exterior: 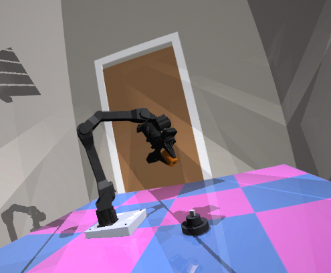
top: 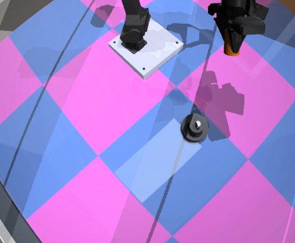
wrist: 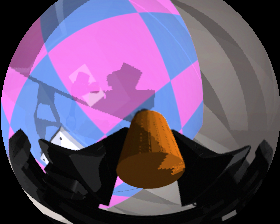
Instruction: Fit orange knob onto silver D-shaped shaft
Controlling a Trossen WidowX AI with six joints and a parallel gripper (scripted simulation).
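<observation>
Now: the orange knob 3 cm above my gripper tip, 2 cm behind it and 1 cm to the left of it. The rest, counted from my gripper tip: pedestal with D-shaped shaft 18 cm below, 16 cm to the right, 5 cm ahead.
</observation>
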